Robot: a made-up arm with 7 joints.
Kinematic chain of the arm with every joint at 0, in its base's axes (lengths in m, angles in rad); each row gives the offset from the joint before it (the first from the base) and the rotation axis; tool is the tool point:
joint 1: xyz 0 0.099 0 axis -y
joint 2: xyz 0 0.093 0 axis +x
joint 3: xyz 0 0 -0.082 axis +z
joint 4: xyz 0 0 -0.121 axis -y
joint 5: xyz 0 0 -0.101 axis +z
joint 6: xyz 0 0 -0.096 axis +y
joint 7: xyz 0 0 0 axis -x
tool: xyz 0 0 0
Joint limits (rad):
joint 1: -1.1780..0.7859
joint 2: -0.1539..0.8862
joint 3: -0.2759..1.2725
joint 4: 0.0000..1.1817
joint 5: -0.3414..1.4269
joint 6: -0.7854..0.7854
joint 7: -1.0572..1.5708
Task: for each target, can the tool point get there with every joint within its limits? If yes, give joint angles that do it. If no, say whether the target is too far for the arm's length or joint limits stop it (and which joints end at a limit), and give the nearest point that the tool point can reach.
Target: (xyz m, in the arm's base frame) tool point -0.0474 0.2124 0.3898
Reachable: no: joint limits stop it (at a limit: joint 1, joint 2, joint 4) | nearest point 0.1414 0.4903 0.0372 | short by 0.487 m
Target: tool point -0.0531 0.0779 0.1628
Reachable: no: joint limits stop it (at a limit: joint 1, joint 2, joint 3, joint 4) | nearest point 0.3127 0.1004 -0.0645 | short by 0.431 m
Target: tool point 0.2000 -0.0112 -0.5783
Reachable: no: too far | nearest point 0.1281 0.1211 -0.3703 | short by 0.257 m
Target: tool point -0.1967 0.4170 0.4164
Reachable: no: too far | nearest point 0.0691 0.5168 0.0107 | short by 0.495 m
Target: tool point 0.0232 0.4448 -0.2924
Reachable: yes | joints -0.2531 0.7489 -0.0383 0.5073 1.1062 -0.6294 -0.0195
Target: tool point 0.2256 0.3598 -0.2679
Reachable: yes | joints 0.5053 0.2923 0.7389 0.4838 0.3028 0.0821 -0.7398
